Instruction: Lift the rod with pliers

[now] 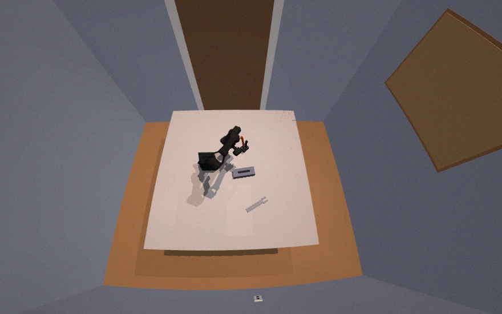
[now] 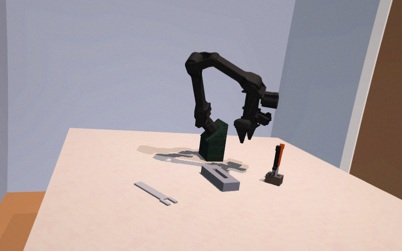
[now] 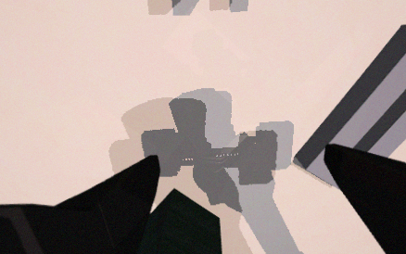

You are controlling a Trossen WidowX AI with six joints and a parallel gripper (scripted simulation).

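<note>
Right now my gripper tip is 130 mm above the brown holster, 100 mm to the right of it and 100 mm short of it. Also, from my gripper tip: grey channel block (130 mm to the right, 120 mm below, 100 mm ahead); then flat grey forked bar (380 mm to the right, 230 mm ahead, 140 mm below).
</note>
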